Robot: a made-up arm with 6 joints. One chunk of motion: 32 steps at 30 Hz.
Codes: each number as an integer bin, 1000 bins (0 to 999) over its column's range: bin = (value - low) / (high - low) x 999, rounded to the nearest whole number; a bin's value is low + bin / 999 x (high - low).
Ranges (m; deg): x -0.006..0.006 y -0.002..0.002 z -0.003..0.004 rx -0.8..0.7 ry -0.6..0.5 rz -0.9..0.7
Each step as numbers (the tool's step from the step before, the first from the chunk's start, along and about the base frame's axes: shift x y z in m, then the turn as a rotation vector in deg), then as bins.
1 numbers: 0.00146 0.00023 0.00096 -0.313 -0.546 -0.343
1 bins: 621 557 565 324 49 348
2 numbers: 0.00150 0.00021 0.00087 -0.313 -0.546 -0.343
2 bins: 624 552 552 324 49 348
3 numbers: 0.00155 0.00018 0.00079 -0.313 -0.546 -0.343
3 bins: 629 544 541 324 49 348
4 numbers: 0.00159 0.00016 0.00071 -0.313 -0.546 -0.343
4 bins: 632 539 529 324 49 348
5 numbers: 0.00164 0.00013 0.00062 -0.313 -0.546 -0.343
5 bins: 636 532 517 324 49 348
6 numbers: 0.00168 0.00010 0.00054 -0.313 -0.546 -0.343
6 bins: 639 524 505 324 49 348
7 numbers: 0.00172 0.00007 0.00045 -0.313 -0.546 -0.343
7 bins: 643 517 492 324 49 348
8 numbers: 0.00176 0.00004 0.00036 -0.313 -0.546 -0.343
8 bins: 646 509 480 324 49 348
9 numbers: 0.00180 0.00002 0.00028 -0.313 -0.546 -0.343
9 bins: 649 504 468 324 49 348
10 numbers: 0.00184 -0.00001 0.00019 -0.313 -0.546 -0.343
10 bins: 653 497 455 324 49 348
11 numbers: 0.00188 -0.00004 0.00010 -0.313 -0.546 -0.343
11 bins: 656 490 442 324 49 348
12 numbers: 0.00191 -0.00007 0.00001 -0.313 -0.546 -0.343
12 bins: 659 482 430 324 49 348
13 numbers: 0.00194 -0.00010 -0.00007 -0.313 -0.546 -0.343
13 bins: 661 475 418 324 49 348
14 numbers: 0.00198 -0.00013 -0.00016 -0.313 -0.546 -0.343
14 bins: 664 467 405 324 49 348
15 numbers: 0.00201 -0.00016 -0.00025 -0.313 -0.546 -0.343
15 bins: 667 460 392 324 49 348
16 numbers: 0.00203 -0.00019 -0.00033 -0.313 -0.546 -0.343
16 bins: 668 452 381 324 49 348
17 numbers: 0.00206 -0.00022 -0.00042 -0.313 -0.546 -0.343
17 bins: 671 445 368 324 49 348
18 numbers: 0.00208 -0.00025 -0.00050 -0.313 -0.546 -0.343
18 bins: 673 437 357 324 49 348
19 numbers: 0.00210 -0.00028 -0.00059 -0.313 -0.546 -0.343
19 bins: 674 430 344 324 49 348
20 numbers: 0.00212 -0.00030 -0.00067 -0.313 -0.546 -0.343
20 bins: 676 425 333 324 49 348
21 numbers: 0.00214 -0.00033 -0.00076 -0.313 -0.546 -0.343
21 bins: 678 417 320 324 49 348
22 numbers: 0.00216 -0.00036 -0.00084 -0.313 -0.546 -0.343
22 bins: 679 410 308 324 49 348
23 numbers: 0.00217 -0.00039 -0.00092 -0.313 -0.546 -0.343
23 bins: 680 402 297 324 49 348
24 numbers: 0.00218 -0.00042 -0.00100 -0.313 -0.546 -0.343
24 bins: 681 395 285 324 49 348
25 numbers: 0.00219 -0.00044 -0.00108 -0.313 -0.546 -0.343
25 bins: 682 390 274 324 49 348
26 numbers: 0.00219 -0.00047 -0.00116 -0.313 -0.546 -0.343
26 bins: 682 382 263 324 49 348
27 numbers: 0.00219 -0.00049 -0.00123 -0.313 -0.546 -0.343
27 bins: 682 377 253 324 49 348
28 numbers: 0.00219 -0.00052 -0.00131 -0.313 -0.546 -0.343
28 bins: 682 370 241 324 49 348
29 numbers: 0.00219 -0.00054 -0.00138 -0.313 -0.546 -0.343
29 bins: 682 365 231 324 49 348
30 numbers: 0.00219 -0.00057 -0.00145 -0.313 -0.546 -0.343
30 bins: 682 357 221 324 49 348
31 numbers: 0.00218 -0.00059 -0.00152 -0.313 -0.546 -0.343
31 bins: 681 352 211 324 49 348
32 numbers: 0.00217 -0.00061 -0.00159 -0.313 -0.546 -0.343
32 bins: 680 347 201 324 49 348
